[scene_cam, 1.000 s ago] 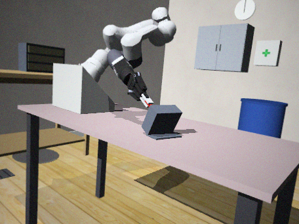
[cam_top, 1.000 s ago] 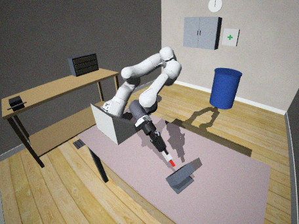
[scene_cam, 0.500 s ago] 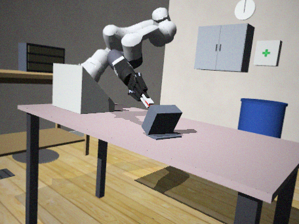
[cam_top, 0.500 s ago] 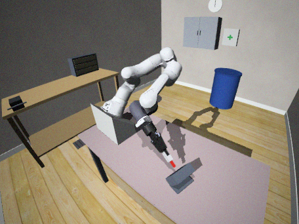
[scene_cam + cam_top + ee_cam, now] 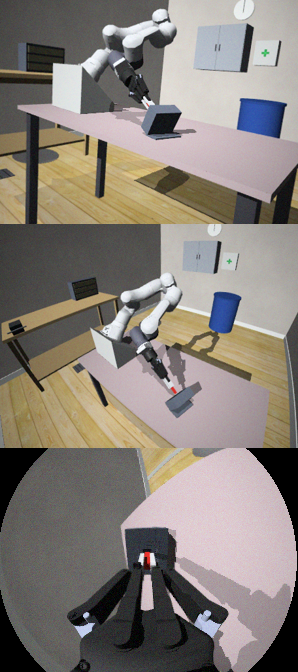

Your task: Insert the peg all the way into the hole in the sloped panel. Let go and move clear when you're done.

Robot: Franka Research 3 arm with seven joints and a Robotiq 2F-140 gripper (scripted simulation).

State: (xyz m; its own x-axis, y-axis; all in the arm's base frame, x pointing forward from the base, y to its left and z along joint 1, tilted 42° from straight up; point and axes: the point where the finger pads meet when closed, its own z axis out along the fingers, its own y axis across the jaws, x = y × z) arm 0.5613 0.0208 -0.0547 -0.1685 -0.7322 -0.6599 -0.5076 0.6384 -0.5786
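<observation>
My hand is 3 cm short of the red peg and 2 cm above it.
</observation>
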